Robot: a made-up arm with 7 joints.
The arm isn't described. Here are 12 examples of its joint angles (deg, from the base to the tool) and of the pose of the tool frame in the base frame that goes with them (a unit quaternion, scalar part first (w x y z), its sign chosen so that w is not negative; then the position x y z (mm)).
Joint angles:
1: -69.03 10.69 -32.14 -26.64 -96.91 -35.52 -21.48
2: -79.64 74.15 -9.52 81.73 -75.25 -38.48 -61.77
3: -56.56 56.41 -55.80 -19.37 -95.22 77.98 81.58
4: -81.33 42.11 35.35 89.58 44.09 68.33 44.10
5: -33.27 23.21 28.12 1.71 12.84 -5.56 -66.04
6: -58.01 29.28 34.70 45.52 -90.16 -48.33 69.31
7: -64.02 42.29 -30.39 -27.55 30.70 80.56 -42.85
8: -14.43 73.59 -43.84 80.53 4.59 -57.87 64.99
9: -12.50 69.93 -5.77 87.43 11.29 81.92 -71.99
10: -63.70 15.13 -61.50 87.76 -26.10 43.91 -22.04
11: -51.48 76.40 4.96 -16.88 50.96 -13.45 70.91
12: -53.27 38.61 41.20 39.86 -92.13 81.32 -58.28
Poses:
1: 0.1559 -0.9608 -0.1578 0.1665 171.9 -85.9 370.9
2: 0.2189 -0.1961 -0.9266 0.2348 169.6 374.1 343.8
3: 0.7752 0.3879 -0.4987 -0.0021 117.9 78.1 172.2
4: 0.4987 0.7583 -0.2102 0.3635 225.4 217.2 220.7
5: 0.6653 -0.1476 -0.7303 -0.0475 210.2 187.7 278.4
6: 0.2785 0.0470 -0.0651 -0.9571 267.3 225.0 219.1
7: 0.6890 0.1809 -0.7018 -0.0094 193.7 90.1 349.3
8: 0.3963 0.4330 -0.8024 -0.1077 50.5 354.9 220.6
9: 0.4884 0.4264 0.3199 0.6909 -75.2 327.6 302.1
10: 0.9190 0.3370 -0.1718 0.1109 211.7 165.7 101.8
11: 0.5318 -0.0820 0.8329 0.1294 164.6 103.3 453.0
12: 0.4049 -0.8756 -0.0692 0.2543 246.7 141.3 228.1
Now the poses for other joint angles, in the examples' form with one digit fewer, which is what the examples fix.
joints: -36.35 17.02 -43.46 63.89 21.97 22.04 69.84
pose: 0.389 0.506 -0.764 -0.093 155 119 43
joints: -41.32 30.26 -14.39 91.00 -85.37 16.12 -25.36
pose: 0.562 -0.079 -0.170 0.806 90 182 27
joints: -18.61 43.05 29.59 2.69 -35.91 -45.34 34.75
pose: 0.105 0.089 0.837 -0.529 159 234 320
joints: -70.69 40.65 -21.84 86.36 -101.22 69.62 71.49
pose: 0.646 0.441 0.067 0.619 221 140 140
